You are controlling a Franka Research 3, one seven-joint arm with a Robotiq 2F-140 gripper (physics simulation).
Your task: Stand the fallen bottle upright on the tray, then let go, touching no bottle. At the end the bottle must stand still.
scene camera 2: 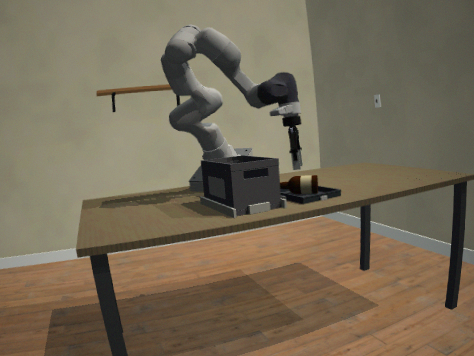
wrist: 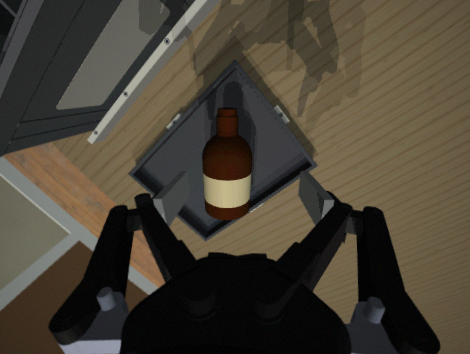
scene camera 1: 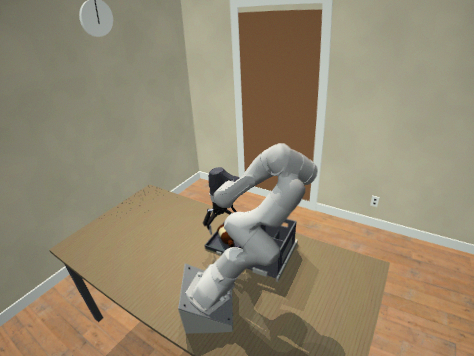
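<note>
A brown bottle with a cream label lies on its side on the dark, low-rimmed tray. In the wrist view its neck points to the top of the picture and its base is near the tray's lower corner. My gripper is open and empty. It hangs above the bottle, pointing down; in the wrist view its two pads stand left and right of the bottle's label end, apart from it. In scene camera 1 the arm hides part of the bottle and tray.
A dark crate with inner dividers stands close beside the tray, on the side of the bottle's neck in scene camera 2. Pale strips run along its base. The table carries the arm's base, crate and tray.
</note>
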